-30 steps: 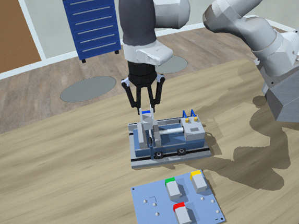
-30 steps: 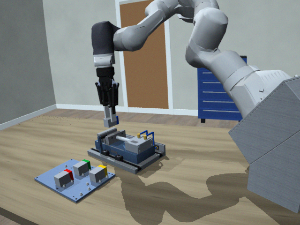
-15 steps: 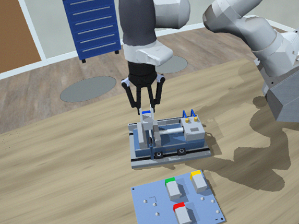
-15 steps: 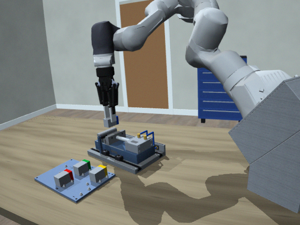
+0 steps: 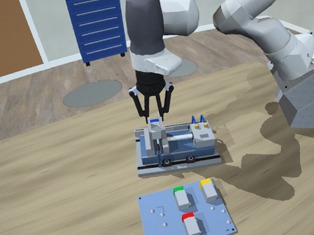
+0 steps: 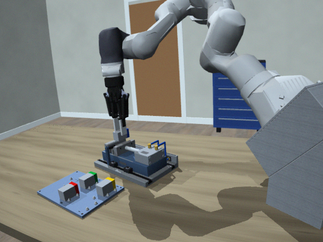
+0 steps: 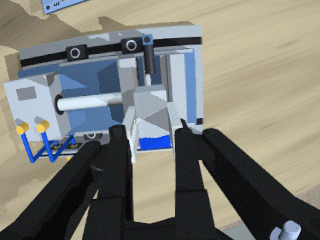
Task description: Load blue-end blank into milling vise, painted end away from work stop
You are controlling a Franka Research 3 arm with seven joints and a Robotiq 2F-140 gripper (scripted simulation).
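My gripper is now 3 cm short of the fixed jaw, 1 cm to the left of it and 8 cm above it. Also, from my hand: hosed jaw block 13 cm behind, 10 cm to the left, 8 cm below; then blue-ended blank 4 cm below; then work stop rod 3 cm ahead, 5 cm to the left, 7 cm below.
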